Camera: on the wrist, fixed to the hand. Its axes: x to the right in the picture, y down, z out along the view.
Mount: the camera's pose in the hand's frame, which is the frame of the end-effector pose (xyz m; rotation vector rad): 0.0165 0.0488 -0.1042 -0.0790 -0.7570 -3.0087
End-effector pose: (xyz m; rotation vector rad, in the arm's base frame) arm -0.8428 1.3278 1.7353 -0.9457 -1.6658 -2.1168
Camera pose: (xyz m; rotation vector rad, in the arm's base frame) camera -0.8593 1.2182 1.7705 -0.7791 0.7246 0.1832
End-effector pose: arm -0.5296 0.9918 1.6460 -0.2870 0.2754 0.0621
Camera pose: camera -0.5456 1.0089 1.5321 -0.4572 -1.1236 -2.7272
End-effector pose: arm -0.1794 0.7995 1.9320 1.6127 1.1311 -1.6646
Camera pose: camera -0.0867 0.8674 1.9146 1.3560 -1.3149 1.0176
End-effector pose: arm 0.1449 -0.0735 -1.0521 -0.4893 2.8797 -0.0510
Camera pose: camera 0.0909 -0.0331 -0.9574 -2.6547 -0.4675 -0.1142
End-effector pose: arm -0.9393 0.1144 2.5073 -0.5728 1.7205 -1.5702
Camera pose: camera -1.0216 0.1780 2.4553 2.0239 0.6894 0.7300
